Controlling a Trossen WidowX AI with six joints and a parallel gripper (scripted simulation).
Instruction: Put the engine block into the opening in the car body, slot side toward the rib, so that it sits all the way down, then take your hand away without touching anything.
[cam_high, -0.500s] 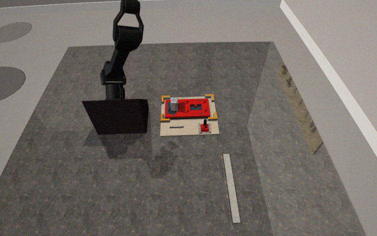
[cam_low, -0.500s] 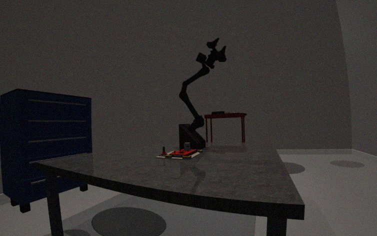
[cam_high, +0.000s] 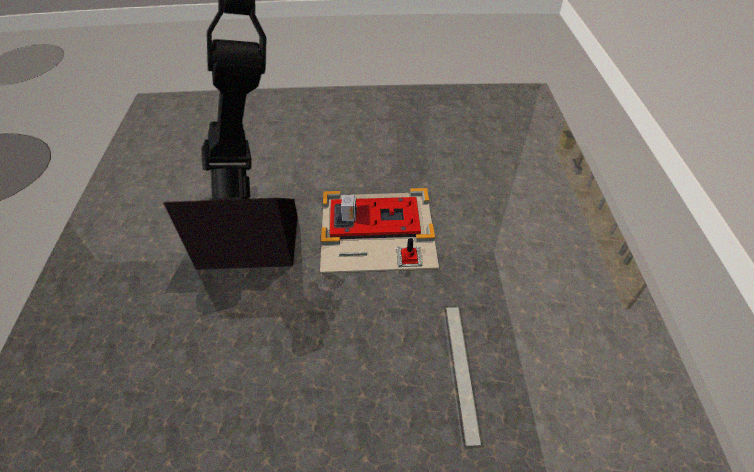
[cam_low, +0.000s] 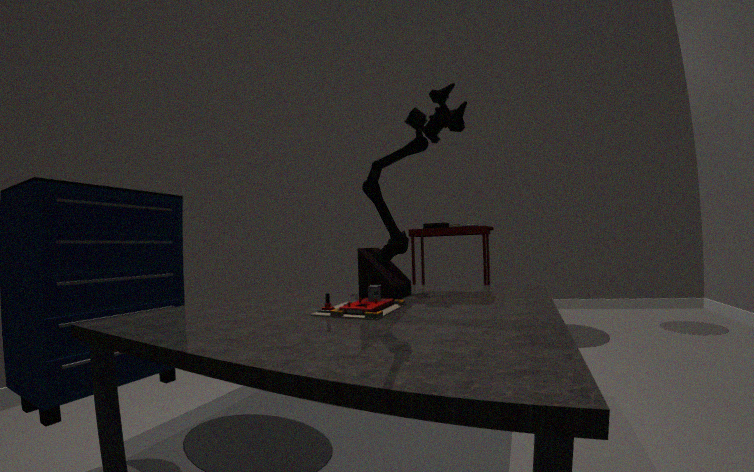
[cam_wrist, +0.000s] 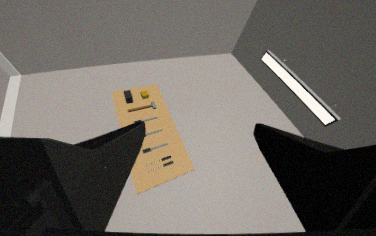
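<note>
Right now my gripper tip is 60 mm short of the engine block, 310 mm to the left of it and 670 mm above it.
</note>
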